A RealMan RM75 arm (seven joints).
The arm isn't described. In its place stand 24 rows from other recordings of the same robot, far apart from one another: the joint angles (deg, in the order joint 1, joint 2, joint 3, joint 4, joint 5, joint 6, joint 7), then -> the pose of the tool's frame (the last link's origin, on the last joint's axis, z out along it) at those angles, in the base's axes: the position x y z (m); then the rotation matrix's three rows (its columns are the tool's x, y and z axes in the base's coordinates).
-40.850, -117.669, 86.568, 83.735, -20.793, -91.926, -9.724 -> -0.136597 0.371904 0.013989; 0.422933 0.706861 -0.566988; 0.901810 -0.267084 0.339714; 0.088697 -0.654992 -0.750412
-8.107, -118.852, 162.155, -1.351, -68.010, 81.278, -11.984 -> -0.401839 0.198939 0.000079; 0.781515 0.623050 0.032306; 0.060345 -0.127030 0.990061; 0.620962 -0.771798 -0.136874
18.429, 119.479, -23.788, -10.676, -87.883, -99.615, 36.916 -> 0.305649 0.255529 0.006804; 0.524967 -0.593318 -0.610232; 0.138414 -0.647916 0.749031; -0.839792 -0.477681 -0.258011
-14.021, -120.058, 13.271, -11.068, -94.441, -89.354, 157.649 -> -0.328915 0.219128 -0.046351; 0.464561 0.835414 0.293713; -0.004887 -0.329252 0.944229; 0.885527 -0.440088 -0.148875
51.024, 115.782, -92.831, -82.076, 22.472, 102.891, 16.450 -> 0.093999 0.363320 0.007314; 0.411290 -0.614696 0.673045; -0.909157 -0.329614 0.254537; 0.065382 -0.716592 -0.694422
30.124, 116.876, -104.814, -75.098, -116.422, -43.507, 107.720 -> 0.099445 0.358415 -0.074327; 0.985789 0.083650 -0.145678; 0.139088 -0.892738 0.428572; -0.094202 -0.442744 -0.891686
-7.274, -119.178, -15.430, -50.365, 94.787, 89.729, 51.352 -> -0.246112 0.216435 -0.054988; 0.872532 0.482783 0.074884; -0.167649 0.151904 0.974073; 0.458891 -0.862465 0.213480
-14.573, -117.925, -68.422, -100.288, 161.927, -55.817, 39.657 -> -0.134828 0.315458 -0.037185; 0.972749 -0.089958 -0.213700; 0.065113 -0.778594 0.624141; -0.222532 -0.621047 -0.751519
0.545, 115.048, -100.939, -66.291, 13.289, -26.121, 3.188 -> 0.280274 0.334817 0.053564; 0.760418 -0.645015 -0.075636; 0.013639 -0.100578 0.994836; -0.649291 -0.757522 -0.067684
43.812, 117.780, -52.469, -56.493, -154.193, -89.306, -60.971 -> 0.227791 0.386840 0.028937; -0.787152 0.506912 0.351328; 0.585960 0.792410 0.169520; -0.192464 0.339303 -0.920778
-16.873, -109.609, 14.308, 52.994, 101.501, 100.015, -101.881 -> -0.332663 0.275354 0.196585; 0.482227 0.797502 0.362558; 0.276589 -0.531289 0.800769; 0.831238 -0.285872 -0.476782
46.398, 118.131, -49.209, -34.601, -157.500, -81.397, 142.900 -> 0.270050 0.360652 -0.028288; 0.335672 -0.877626 0.342194; -0.932022 -0.362113 -0.014452; 0.136596 -0.314082 -0.939518
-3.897, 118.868, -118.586, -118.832, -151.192, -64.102, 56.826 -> 0.116955 0.220684 -0.038676; 0.237925 0.966957 0.091578; 0.852597 -0.253085 0.457193; 0.465263 -0.030699 -0.884640
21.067, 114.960, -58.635, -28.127, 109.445, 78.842, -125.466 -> 0.289908 0.326542 0.022665; 0.704507 -0.494860 -0.508709; -0.040804 -0.743855 0.667095; -0.708523 -0.449215 -0.544243
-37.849, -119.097, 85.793, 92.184, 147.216, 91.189, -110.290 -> -0.097831 0.350354 0.006652; 0.885331 -0.315219 -0.341798; -0.200917 -0.922296 0.330156; -0.419311 -0.223625 -0.879870
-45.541, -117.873, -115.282, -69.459, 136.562, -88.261, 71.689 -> -0.123253 0.397761 0.022734; 0.990221 0.053632 -0.128788; 0.085703 -0.962277 0.258220; -0.110081 -0.266732 -0.957463
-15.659, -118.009, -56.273, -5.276, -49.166, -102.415, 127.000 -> -0.334694 0.248487 0.065701; -0.004203 0.933809 0.357747; -0.393307 -0.330462 0.857965; 0.919398 -0.137098 0.368663
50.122, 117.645, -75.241, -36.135, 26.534, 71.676, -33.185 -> 0.239459 0.388941 -0.048034; 0.546537 -0.625105 0.557263; -0.784878 -0.614387 0.080587; 0.292000 -0.481427 -0.826416
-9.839, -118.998, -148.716, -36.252, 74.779, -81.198, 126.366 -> -0.362177 0.270105 0.099112; 0.670884 0.675533 0.305892; -0.066044 -0.356428 0.931986; 0.738616 -0.645456 -0.194506
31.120, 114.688, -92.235, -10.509, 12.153, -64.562, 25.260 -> 0.305639 0.389534 0.050286; 0.569707 -0.787661 -0.234573; 0.162354 -0.171935 0.971638; -0.805652 -0.591632 0.029927
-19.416, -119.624, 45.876, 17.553, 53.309, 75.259, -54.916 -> -0.332099 0.316485 0.033472; 0.361436 0.872416 0.329019; 0.010239 -0.356567 0.934213; 0.932341 -0.334289 -0.137809
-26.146, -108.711, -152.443, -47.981, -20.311, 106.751, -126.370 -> -0.372149 0.249858 0.102831; 0.153022 0.970340 -0.187148; 0.987792 -0.155776 -0.000010; -0.029162 -0.184862 -0.982332
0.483, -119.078, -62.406, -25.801, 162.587, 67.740, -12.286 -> -0.350863 0.219032 -0.034839; 0.656291 0.743847 0.126389; 0.033061 -0.195702 0.980106; 0.753783 -0.639056 -0.153030
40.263, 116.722, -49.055, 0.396, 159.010, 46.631, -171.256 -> 0.334702 0.410305 0.016852; 0.738041 -0.664711 0.115995; -0.147856 0.008413 0.988973; -0.658357 -0.747053 -0.092073
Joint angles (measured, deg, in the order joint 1, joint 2, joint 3, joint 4, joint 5, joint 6, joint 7), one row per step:
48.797 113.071 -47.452 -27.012 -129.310 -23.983 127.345
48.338 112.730 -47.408 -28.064 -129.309 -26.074 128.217
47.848 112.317 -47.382 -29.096 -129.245 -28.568 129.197
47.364 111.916 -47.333 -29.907 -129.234 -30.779 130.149
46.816 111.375 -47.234 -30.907 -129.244 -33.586 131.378
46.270 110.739 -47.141 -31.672 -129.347 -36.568 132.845
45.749 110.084 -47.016 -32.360 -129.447 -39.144 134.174
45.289 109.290 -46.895 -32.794 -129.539 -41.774 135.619
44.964 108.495 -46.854 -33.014 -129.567 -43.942 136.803
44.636 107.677 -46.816 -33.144 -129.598 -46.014 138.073
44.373 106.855 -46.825 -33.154 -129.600 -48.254 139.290
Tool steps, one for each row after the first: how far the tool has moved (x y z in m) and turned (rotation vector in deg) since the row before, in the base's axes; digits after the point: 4 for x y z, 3 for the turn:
-0.0004 -0.0010 0.0033 -0.671 1.068 0.114
-0.0003 -0.0016 0.0030 -0.984 1.277 0.062
0.0006 -0.0020 0.0026 -0.917 1.151 -0.133
0.0004 -0.0024 0.0036 -1.166 1.429 -0.174
0.0013 -0.0032 0.0032 -1.426 1.549 -0.479
0.0017 -0.0030 0.0040 -1.118 1.292 -0.537
0.0022 -0.0032 0.0042 -1.227 1.354 -0.752
0.0019 -0.0026 0.0041 -1.035 1.038 -0.669
0.0023 -0.0028 0.0042 -0.979 1.059 -0.830
0.0019 -0.0031 0.0034 -1.245 1.096 -0.815

